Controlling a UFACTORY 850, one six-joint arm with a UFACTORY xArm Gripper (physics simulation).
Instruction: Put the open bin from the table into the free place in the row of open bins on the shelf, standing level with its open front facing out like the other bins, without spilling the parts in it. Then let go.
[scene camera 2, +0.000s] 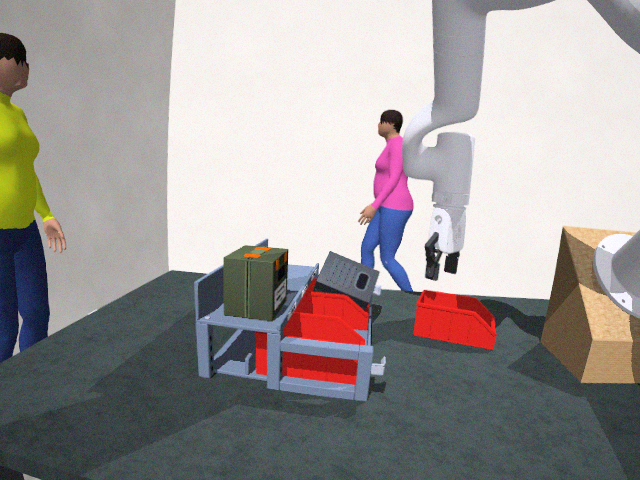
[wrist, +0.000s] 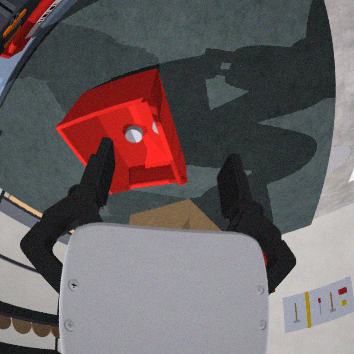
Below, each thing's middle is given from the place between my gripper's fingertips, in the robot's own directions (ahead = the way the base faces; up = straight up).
Labels:
The shelf bay (scene camera 2: 230, 359) is 30 cm ahead of my hand, 15 cm to the left of it and 11 cm below it.

